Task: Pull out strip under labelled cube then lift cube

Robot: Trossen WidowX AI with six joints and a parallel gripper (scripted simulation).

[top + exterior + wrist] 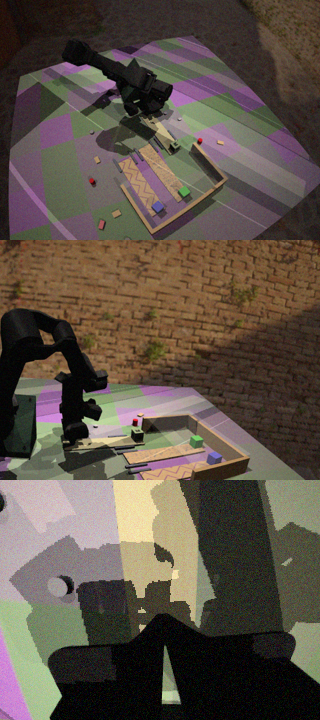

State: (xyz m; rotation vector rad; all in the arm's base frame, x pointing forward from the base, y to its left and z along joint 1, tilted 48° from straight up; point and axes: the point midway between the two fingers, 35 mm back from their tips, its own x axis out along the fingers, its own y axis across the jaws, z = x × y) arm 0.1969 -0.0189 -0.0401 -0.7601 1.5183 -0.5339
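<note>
My gripper tip is now 100 mm short of the strip and 10 mm to the right of it.
</note>
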